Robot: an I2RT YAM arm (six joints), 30 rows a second.
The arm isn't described. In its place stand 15 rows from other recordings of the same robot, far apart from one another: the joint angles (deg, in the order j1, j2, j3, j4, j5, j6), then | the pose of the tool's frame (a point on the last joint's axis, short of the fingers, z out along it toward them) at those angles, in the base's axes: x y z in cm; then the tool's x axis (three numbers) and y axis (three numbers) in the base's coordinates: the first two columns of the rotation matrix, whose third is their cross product.
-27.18, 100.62, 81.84, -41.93, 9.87, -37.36 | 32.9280 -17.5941 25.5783 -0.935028 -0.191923 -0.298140 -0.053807 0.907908 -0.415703
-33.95, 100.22, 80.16, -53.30, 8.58, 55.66 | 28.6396 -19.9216 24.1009 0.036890 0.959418 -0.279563 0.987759 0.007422 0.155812
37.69, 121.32, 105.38, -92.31, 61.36, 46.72 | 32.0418 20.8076 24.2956 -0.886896 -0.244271 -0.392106 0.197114 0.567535 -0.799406
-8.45, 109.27, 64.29, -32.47, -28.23, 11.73 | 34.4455 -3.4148 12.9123 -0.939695 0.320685 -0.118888 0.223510 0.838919 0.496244
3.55, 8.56, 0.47, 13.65, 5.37, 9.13 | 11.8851 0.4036 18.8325 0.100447 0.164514 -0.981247 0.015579 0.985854 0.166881
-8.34, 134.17, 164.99, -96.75, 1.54, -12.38 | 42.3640 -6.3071 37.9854 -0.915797 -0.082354 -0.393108 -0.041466 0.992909 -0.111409
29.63, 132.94, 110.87, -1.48, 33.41, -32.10 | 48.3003 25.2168 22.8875 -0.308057 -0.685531 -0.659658 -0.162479 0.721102 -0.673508
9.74, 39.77, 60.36, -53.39, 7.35, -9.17 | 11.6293 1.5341 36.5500 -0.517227 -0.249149 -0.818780 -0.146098 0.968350 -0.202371
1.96, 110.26, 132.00, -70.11, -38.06, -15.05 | 38.3572 3.5087 43.1384 -0.608117 -0.225379 -0.761182 -0.615240 0.739749 0.272490
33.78, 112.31, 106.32, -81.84, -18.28, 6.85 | 30.4839 21.7352 28.4118 -0.888800 -0.458296 -0.000211 -0.434915 0.843311 0.315715
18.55, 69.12, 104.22, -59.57, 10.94, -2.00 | 18.3244 5.4364 50.4999 -0.387272 -0.166098 -0.906880 -0.162205 0.980570 -0.110327
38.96, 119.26, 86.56, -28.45, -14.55, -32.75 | 33.6477 28.3588 16.6953 -0.192576 -0.829121 -0.524855 -0.959587 0.270966 -0.075964
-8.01, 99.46, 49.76, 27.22, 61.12, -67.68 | 34.4101 -7.9901 19.0996 -0.947229 -0.317900 -0.041198 -0.020423 0.188106 -0.981936
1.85, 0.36, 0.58, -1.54, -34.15, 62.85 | 10.3505 2.3338 17.3717 -0.533394 0.719540 -0.444694 -0.247664 0.369836 0.895480
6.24, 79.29, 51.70, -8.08, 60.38, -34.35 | 29.1921 0.0787 25.9200 -0.844386 -0.372865 -0.384688 0.208187 0.433247 -0.876901
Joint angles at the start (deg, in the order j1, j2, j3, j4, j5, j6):
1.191 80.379 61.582 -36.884 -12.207 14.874
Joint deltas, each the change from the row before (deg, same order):
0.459 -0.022 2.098 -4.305 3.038 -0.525
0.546 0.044 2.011 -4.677 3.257 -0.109
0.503 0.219 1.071 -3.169 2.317 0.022
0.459 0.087 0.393 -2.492 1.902 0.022
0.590 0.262 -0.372 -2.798 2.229 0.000
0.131 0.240 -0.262 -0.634 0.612 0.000
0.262 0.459 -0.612 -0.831 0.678 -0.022
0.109 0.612 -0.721 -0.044 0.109 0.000
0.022 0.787 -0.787 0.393 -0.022 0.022
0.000 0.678 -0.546 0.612 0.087 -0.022
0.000 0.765 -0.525 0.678 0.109 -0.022
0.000 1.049 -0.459 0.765 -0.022 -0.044
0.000 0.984 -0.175 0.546 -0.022 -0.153
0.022 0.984 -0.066 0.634 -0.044 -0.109
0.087 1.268 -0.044 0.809 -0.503 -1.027
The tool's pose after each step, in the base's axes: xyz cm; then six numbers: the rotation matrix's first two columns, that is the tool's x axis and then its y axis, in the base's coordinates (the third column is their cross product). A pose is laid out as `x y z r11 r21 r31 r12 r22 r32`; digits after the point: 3 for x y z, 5 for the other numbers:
28.546 1.390 26.851 -0.84809 0.22033 -0.48187 0.10016 0.95971 0.26255
28.158 1.447 27.433 -0.86544 0.21167 -0.45411 0.12814 0.96974 0.20780
27.870 1.537 27.605 -0.88037 0.20464 -0.42786 0.14584 0.97522 0.16635
27.530 1.624 27.558 -0.89417 0.19766 -0.40173 0.15801 0.97885 0.12993
27.038 1.738 27.038 -0.91508 0.18730 -0.35715 0.16906 0.98219 0.08195
26.941 1.755 26.757 -0.92147 0.18476 -0.34169 0.17199 0.98278 0.06761
26.789 1.826 26.197 -0.93226 0.17938 -0.31419 0.17288 0.98374 0.04868
26.787 1.870 25.570 -0.93973 0.17706 -0.29251 0.17265 0.98413 0.04105
26.880 1.889 24.861 -0.94557 0.17664 -0.27330 0.17332 0.98419 0.03645
27.025 1.894 24.329 -0.94840 0.17605 -0.26372 0.17372 0.98426 0.03230
27.196 1.900 23.772 -0.95110 0.17546 -0.25421 0.17416 0.98433 0.02778
27.445 1.920 23.121 -0.95447 0.17446 -0.24199 0.17367 0.98449 0.02475
27.698 1.940 22.621 -0.95748 0.17165 -0.23190 0.17128 0.98498 0.02186
27.986 1.975 22.172 -0.95956 0.16928 -0.22491 0.16906 0.98539 0.02038
28.352 2.078 21.604 -0.96503 0.15001 -0.21499 0.14862 0.98863 0.02272

